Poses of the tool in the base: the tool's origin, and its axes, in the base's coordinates. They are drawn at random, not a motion.
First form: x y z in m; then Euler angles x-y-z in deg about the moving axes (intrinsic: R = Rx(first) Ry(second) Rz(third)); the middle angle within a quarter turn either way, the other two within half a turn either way.
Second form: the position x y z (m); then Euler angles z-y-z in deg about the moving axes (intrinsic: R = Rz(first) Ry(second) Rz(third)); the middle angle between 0 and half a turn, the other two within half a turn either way. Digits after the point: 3 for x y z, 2 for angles.
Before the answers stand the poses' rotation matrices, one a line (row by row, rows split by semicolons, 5 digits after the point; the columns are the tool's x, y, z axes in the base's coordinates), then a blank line. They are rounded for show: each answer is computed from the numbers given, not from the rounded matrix.
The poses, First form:
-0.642, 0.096, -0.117, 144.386, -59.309, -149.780
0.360, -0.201, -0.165, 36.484, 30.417, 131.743
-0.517, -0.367, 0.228, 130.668, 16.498, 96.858
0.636, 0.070, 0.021, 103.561, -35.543, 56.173
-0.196, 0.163, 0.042, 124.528, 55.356, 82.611
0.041, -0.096, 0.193, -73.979, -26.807, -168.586
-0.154, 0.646, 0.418, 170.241, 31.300, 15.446
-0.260, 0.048, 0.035, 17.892, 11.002, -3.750
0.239, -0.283, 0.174, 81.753, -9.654, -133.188
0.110, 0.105, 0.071, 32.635, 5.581, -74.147
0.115, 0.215, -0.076, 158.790, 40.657, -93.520
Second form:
-0.44104 0.25690 -0.85993; 0.84188 0.45043 -0.29722; 0.31099 -0.85505 -0.41494
-0.57415 -0.64344 0.50629; 0.39948 -0.75993 -0.51276; 0.71468 -0.09215 0.69336
-0.11449 -0.95197 0.28398; -0.67273 -0.13604 -0.72727; 0.73097 -0.27431 -0.62485
0.45296 -0.67594 -0.58131; -0.50938 0.33891 -0.79099; 0.73168 0.65440 -0.19079
0.07311 -0.56376 0.82270; -0.47494 -0.74505 -0.46834; 0.87698 -0.35649 -0.32222
-0.87488 0.17663 -0.45099; -0.47952 -0.18475 0.85787; 0.06820 0.96678 0.24633
0.82360 -0.22757 0.51952; -0.17760 -0.97339 -0.14483; 0.53865 0.02702 -0.84209
0.97952 0.06420 0.19084; -0.00373 0.95343 -0.30158; -0.20132 0.29469 0.93415
-0.67470 0.71879 -0.16770; 0.00900 -0.21918 -0.97564; -0.73804 -0.65978 0.14141
0.27188 0.95741 0.09725; -0.79577 0.28050 -0.53673; -0.54115 0.06853 0.83813
-0.04658 0.75719 0.65153; 0.91603 0.29251 -0.27446; -0.39840 0.58404 -0.70723

-0.642, 0.096, -0.117, -160.93, 114.52, -109.99
0.360, -0.201, -0.165, -45.36, 46.10, -172.65
-0.517, -0.367, 0.228, -68.67, 128.67, -159.43
0.636, 0.070, 0.021, -126.31, 101.00, 138.19
-0.196, 0.163, 0.042, -29.65, 108.80, -157.88
0.041, -0.096, 0.193, 117.73, 75.74, 94.04
-0.154, 0.646, 0.418, -15.58, 147.36, 177.13
-0.260, 0.048, 0.035, -57.67, 20.91, 55.66
0.239, -0.283, 0.174, -99.75, 81.87, -41.80
0.110, 0.105, 0.071, -79.73, 33.06, 7.22
0.115, 0.215, -0.076, -22.84, 135.01, 55.70

